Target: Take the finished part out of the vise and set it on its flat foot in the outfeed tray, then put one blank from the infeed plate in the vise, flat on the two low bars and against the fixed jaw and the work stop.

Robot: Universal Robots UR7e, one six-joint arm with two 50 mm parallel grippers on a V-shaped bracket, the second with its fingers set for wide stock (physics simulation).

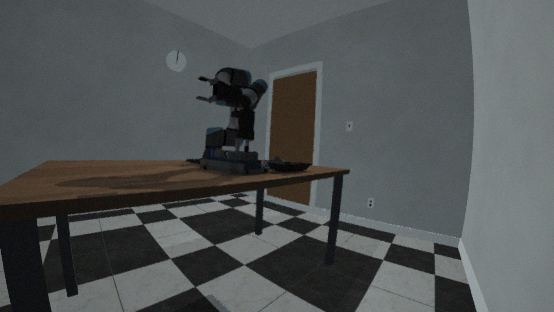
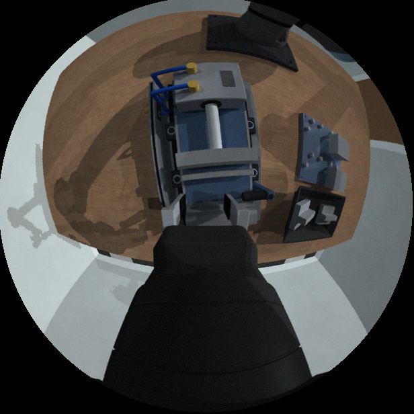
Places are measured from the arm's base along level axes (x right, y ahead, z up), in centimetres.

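Pixels of known places: hand, tool point: (image 1: 242, 149).
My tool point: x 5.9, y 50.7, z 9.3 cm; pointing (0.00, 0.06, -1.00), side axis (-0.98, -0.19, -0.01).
Observation:
Ahead of a thing's pixels: the offset from my tool point to its middle. "*": to the spot under its first point. Level surfaces: height alone.
The vise {dx +0.6, dy -7.3, dz -5.7 cm} (image 1: 231, 166) (image 2: 217, 157) stands on the table, with its grey moving jaw across the blue bed. No part can be made out between its jaws; the fingers and gripper body cover some of the fixed-jaw end. My downward gripper (image 1: 242, 148) (image 2: 206, 210) is open and empty over that end. The second gripper (image 1: 201, 88) points sideways, high above the table, its fingers apart. The black outfeed tray {* dx -29.7, dy +5.8, dz -8.2 cm} (image 1: 295, 167) (image 2: 291, 231) holds two grey stepped parts (image 2: 302, 215) (image 2: 327, 215). The blue infeed plate (image 2: 308, 145) bears two grey blanks (image 2: 338, 146) (image 2: 335, 178).
A black handle (image 2: 254, 195) on a blue arm juts from the vise's side towards the tray. Blue hoses (image 2: 167, 91) with yellow fittings rise at the vise's far end. The robot's dark base plate (image 2: 225, 39) is beyond it. The wooden table {dz -10.7 cm} (image 1: 125, 175) (image 2: 95, 145) carries them all.

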